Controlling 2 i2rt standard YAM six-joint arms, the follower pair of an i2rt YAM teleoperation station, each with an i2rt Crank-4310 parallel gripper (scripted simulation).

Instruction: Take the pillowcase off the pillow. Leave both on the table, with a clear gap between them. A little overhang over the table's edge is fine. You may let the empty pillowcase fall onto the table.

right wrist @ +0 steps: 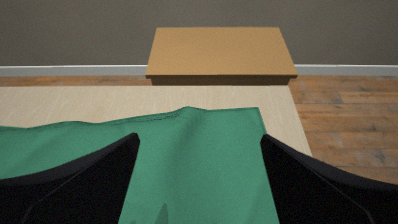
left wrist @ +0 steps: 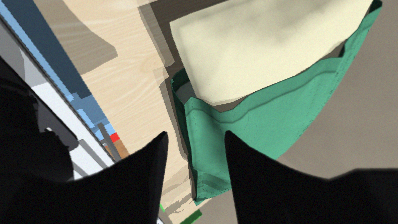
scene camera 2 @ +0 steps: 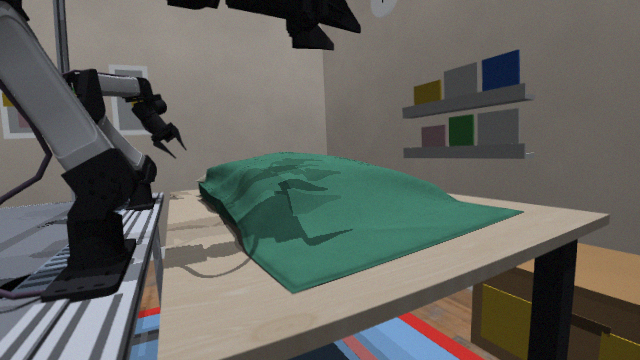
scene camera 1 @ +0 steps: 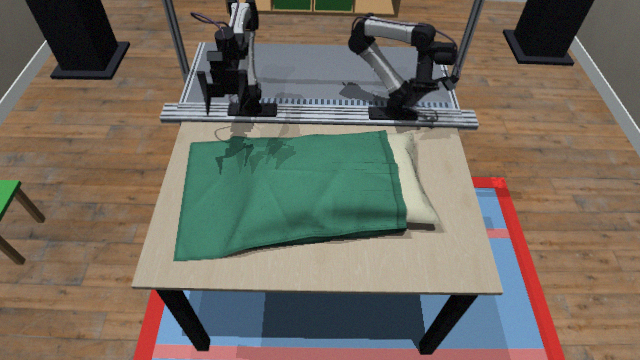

Scene:
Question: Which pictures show my right gripper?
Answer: The right wrist view, scene camera 2 and scene camera 1 only.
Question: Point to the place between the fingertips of my left gripper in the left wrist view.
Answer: At 196, 134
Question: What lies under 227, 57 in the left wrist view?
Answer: A cream pillow.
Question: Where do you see a green pillowcase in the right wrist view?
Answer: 191, 158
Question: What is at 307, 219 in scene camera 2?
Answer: A green pillowcase.

